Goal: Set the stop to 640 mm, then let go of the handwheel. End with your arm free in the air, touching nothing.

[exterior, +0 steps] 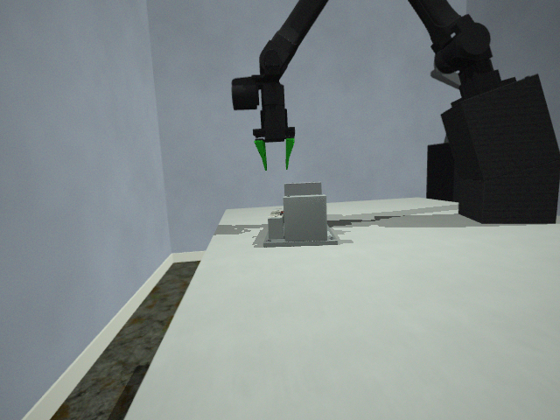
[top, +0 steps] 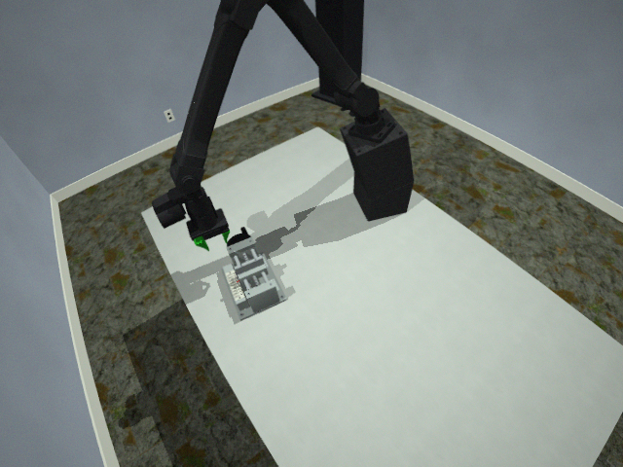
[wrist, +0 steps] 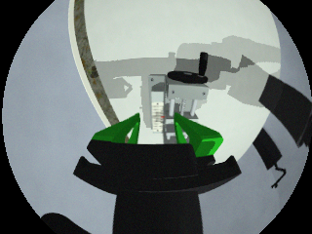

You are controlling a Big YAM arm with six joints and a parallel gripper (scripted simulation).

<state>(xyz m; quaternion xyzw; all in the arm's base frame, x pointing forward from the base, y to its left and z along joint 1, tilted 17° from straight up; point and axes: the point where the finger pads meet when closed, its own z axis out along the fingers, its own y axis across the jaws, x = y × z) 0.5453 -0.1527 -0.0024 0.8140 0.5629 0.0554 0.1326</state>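
Right now the handwheel is 10 cm behind my hand, 8 cm below it and 3 cm to the right of it.
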